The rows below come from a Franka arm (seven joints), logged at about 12 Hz.
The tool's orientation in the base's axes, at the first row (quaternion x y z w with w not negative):
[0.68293 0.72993 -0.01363 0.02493]
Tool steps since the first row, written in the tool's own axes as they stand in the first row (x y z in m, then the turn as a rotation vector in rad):
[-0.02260 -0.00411 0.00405 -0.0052 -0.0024 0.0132]
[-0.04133 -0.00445 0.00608 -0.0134 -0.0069 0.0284]
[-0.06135 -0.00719 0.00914 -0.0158 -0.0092 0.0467]
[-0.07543 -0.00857 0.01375 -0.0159 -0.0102 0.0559]
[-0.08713 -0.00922 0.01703 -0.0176 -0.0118 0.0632]
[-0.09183 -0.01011 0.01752 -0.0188 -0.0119 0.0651]
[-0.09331 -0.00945 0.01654 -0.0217 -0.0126 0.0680]
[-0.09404 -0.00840 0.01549 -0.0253 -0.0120 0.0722]
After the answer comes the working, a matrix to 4 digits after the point.
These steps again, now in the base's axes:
[-0.00254 -0.02301 -0.00286 -0.0018 -0.0061 -0.0129]
[-0.00161 -0.04180 -0.00386 -0.0055 -0.0153 -0.0277]
[-0.00296 -0.06210 -0.00585 -0.0073 -0.0189 -0.0459]
[-0.00333 -0.07647 -0.00970 -0.0081 -0.0195 -0.0551]
[-0.00315 -0.08834 -0.01234 -0.0095 -0.0217 -0.0623]
[-0.00372 -0.09311 -0.01258 -0.0095 -0.0230 -0.0641]
[-0.00298 -0.09449 -0.01151 -0.0099 -0.0261 -0.0669]
[-0.00190 -0.09509 -0.01041 -0.0090 -0.0299 -0.0709]

The tool's axes in the first row as the columns of a matrix, in the base's axes (rounded; the answer above uses it unrounded):
[-0.0660 0.9977 0.0178]
[0.9963 0.0668 -0.0539]
[-0.0550 0.0142 -0.9984]

